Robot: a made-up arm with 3 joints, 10 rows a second.
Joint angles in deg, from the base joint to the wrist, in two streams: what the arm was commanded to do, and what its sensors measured. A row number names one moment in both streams.
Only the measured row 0 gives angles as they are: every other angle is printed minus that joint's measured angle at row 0.
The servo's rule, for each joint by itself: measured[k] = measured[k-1] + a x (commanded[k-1-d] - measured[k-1]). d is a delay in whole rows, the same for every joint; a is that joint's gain. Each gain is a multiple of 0.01, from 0.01 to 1. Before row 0 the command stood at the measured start. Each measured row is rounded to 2 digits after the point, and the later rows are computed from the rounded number. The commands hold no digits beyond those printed.
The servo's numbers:
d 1
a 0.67 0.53 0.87
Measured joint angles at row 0:
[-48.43, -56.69, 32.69]
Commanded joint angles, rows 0 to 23:
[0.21, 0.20, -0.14]
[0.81, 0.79, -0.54]
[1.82, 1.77, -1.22]
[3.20, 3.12, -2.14]
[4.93, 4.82, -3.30]
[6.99, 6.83, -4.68]
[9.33, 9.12, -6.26]
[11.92, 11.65, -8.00]
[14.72, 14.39, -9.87]
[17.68, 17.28, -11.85]
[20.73, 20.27, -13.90]
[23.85, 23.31, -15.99]
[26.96, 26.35, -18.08]
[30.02, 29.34, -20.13]
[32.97, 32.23, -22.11]
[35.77, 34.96, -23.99]
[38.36, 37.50, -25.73]
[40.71, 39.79, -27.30]
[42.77, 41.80, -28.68]
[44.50, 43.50, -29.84]
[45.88, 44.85, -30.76]
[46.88, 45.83, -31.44]
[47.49, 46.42, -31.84]
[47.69, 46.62, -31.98]
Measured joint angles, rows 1 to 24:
[0.00, 0.00, 0.00]
[0.14, 0.11, -0.12]
[0.59, 0.47, -0.49]
[1.41, 1.16, -1.13]
[2.61, 2.20, -2.01]
[4.16, 3.59, -3.13]
[6.06, 5.31, -4.48]
[8.25, 7.33, -6.03]
[10.71, 9.62, -7.74]
[13.40, 12.15, -9.59]
[16.27, 14.87, -11.56]
[19.26, 17.73, -13.60]
[22.34, 20.69, -15.68]
[25.44, 23.69, -17.77]
[28.51, 26.68, -19.82]
[31.50, 29.62, -21.81]
[34.36, 32.45, -23.71]
[37.04, 35.13, -25.47]
[39.50, 37.60, -27.06]
[41.69, 39.83, -28.47]
[43.57, 41.78, -29.66]
[45.12, 43.41, -30.62]
[46.30, 44.69, -31.33]
[47.10, 45.61, -31.77]

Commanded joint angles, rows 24 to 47:
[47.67, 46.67, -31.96]
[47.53, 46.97, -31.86]
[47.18, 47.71, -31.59]
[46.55, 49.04, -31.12]
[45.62, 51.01, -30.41]
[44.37, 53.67, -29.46]
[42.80, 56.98, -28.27]
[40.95, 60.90, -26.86]
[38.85, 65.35, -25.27]
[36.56, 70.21, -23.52]
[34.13, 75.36, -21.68]
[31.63, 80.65, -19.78]
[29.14, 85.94, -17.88]
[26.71, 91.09, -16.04]
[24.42, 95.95, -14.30]
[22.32, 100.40, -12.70]
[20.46, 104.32, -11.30]
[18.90, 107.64, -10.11]
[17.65, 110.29, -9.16]
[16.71, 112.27, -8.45]
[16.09, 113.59, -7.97]
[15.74, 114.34, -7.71]
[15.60, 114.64, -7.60]
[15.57, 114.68, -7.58]
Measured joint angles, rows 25 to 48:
[47.50, 46.15, -31.95]
[47.61, 46.43, -31.96]
[47.56, 46.72, -31.87]
[47.31, 47.24, -31.63]
[46.80, 48.19, -31.19]
[46.01, 49.68, -30.51]
[44.91, 51.79, -29.60]
[43.50, 54.54, -28.44]
[41.79, 57.91, -27.07]
[39.82, 61.85, -25.50]
[37.64, 66.28, -23.78]
[35.29, 71.09, -21.95]
[32.84, 76.16, -20.06]
[30.36, 81.34, -18.16]
[27.91, 86.51, -16.32]
[25.57, 91.51, -14.56]
[23.39, 96.22, -12.94]
[21.43, 100.51, -11.51]
[19.73, 104.29, -10.29]
[18.34, 107.47, -9.31]
[17.25, 110.01, -8.56]
[16.47, 111.91, -8.05]
[15.98, 113.20, -7.75]
[15.73, 113.96, -7.62]

